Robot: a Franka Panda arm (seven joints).
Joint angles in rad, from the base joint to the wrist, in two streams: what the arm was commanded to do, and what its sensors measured. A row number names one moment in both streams.
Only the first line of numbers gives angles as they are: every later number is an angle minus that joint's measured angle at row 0.
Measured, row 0:
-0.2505 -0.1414 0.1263 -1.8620 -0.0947 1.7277 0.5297
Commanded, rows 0 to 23:
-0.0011 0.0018 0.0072 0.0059 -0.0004 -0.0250 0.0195
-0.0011 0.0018 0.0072 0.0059 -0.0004 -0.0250 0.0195
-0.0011 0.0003 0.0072 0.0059 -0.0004 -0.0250 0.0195
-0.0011 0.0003 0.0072 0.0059 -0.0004 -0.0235 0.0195
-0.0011 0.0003 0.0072 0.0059 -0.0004 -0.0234 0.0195
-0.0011 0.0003 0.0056 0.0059 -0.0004 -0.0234 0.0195
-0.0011 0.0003 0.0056 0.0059 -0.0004 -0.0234 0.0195
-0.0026 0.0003 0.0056 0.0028 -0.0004 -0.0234 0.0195
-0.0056 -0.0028 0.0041 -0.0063 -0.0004 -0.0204 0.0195
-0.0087 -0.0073 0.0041 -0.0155 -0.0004 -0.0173 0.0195
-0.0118 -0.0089 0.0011 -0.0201 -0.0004 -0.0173 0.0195
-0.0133 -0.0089 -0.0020 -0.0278 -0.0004 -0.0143 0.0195
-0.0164 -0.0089 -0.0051 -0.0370 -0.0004 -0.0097 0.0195
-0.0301 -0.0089 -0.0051 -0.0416 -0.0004 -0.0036 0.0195
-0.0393 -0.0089 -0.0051 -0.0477 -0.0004 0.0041 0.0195
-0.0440 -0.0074 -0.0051 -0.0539 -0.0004 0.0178 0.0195
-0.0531 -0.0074 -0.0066 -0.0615 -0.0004 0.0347 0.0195
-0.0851 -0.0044 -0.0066 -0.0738 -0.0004 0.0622 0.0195
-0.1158 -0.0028 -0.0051 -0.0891 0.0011 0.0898 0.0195
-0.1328 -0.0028 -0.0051 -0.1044 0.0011 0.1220 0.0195
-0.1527 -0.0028 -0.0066 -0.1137 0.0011 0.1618 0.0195
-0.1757 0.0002 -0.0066 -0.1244 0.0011 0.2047 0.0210
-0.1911 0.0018 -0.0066 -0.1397 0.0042 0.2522 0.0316
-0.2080 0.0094 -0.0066 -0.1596 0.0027 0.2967 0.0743
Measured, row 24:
-0.1586 0.0059 -0.0161 -0.1096 0.0000 0.1781 0.0066
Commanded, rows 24 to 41:
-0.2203 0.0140 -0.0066 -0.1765 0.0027 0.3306 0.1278
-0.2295 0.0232 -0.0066 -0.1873 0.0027 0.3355 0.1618
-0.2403 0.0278 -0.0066 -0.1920 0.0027 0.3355 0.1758
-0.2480 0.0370 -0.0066 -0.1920 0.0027 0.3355 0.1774
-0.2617 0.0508 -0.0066 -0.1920 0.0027 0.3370 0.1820
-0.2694 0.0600 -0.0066 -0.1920 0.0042 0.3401 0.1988
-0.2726 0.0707 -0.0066 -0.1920 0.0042 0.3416 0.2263
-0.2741 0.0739 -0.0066 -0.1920 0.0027 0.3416 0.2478
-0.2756 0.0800 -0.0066 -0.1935 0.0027 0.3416 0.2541
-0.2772 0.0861 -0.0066 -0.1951 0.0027 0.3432 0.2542
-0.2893 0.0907 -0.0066 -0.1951 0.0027 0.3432 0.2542
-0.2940 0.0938 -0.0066 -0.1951 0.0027 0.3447 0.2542
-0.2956 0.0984 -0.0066 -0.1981 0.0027 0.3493 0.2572
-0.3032 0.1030 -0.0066 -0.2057 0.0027 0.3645 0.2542
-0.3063 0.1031 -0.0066 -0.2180 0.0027 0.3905 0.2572
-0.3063 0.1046 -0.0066 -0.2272 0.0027 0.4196 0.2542
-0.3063 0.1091 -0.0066 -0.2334 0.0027 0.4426 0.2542
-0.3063 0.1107 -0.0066 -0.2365 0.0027 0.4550 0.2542
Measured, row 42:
-0.2966 0.1099 -0.0171 -0.2097 0.0002 0.3904 0.2394
